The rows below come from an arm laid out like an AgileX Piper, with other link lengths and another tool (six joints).
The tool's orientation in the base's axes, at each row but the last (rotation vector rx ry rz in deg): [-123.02 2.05 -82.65]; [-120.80 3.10 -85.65]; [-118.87 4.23 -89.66]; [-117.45 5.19 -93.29]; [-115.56 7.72 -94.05]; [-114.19 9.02 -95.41]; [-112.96 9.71 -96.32]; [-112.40 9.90 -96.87]
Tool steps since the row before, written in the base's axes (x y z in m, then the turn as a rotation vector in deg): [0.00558 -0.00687 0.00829 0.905 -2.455 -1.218]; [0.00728 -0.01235 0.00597 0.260 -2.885 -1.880]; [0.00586 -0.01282 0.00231 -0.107 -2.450 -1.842]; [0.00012 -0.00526 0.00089 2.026 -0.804 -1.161]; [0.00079 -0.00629 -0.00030 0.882 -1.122 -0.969]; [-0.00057 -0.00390 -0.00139 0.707 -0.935 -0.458]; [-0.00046 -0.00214 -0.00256 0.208 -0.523 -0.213]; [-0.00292 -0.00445 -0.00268 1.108 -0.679 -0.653]
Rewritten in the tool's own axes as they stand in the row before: [0.01157 0.00362 -0.00036 0.123 2.882 0.078]; [0.01208 0.00976 0.00001 -0.547 3.371 -0.515]; [0.00845 0.01151 0.00002 -0.787 2.883 -0.689]; [0.00272 0.00420 -0.00186 -0.184 1.721 1.762]; [0.00244 0.00570 -0.00134 -0.182 1.620 0.563]; [0.00026 0.00383 -0.00166 0.149 1.181 0.409]; [-0.00143 0.00291 -0.00091 0.081 0.594 0.048]; [-0.00103 0.00432 -0.00397 -0.054 1.155 0.882]
